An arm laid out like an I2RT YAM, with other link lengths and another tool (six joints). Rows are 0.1 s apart.
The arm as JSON. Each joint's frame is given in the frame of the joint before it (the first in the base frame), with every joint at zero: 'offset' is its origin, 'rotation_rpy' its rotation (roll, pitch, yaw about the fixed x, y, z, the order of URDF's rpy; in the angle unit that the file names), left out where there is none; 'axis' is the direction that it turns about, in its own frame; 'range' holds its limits. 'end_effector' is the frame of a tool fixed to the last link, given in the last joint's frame.
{
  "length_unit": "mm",
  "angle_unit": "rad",
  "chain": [
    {
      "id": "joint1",
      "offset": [
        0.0,
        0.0,
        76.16
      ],
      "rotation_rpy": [
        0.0,
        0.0,
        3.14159
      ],
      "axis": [
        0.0,
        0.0,
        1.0
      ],
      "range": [
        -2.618,
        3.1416
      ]
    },
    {
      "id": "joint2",
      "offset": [
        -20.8,
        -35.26,
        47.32
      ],
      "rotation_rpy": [
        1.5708,
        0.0,
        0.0
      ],
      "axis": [
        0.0,
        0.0,
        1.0
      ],
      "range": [
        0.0,
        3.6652
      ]
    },
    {
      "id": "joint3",
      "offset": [
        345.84,
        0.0,
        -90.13
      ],
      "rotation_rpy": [
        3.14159,
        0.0,
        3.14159
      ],
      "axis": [
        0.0,
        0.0,
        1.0
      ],
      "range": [
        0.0,
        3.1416
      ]
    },
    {
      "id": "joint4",
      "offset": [
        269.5,
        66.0,
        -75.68
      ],
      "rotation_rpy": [
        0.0,
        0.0,
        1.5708
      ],
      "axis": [
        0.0,
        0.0,
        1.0
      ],
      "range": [
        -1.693,
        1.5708
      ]
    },
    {
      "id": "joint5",
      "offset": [
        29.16,
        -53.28,
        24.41
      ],
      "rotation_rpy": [
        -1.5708,
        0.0,
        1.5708
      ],
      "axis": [
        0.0,
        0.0,
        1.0
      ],
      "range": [
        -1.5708,
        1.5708
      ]
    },
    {
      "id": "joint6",
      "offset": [
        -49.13,
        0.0,
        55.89
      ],
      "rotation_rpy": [
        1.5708,
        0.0,
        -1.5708
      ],
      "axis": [
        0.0,
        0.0,
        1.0
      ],
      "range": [
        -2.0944,
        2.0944
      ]
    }
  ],
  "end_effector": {
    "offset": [
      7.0,
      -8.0,
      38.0
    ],
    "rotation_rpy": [
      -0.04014,
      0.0,
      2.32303
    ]
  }
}
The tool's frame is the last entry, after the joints.
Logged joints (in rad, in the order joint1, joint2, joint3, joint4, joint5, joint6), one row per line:
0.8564 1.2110 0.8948 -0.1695 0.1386 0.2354
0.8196 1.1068 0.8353 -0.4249 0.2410 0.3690
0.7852 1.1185 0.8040 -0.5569 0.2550 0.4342
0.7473 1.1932 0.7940 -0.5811 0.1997 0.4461
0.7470 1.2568 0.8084 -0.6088 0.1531 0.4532
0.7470 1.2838 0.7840 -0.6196 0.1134 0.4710
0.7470 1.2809 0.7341 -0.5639 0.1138 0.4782
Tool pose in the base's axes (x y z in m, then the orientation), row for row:
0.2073 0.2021 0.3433 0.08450 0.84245 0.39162 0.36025
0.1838 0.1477 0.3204 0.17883 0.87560 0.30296 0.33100
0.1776 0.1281 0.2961 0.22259 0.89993 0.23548 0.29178
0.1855 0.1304 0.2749 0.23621 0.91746 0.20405 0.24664
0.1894 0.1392 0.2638 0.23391 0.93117 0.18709 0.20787
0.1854 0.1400 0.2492 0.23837 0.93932 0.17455 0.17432
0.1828 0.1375 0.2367 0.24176 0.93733 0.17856 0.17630
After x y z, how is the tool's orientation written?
As a quaternion, x y z w.
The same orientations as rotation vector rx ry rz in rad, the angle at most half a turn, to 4 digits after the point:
0.2178 2.1715 1.0094
0.4675 2.2890 0.7920
0.5933 2.3987 0.6276
0.6442 2.5023 0.5565
0.6511 2.5920 0.5208
0.6757 2.6626 0.4948
0.6845 2.6540 0.5056

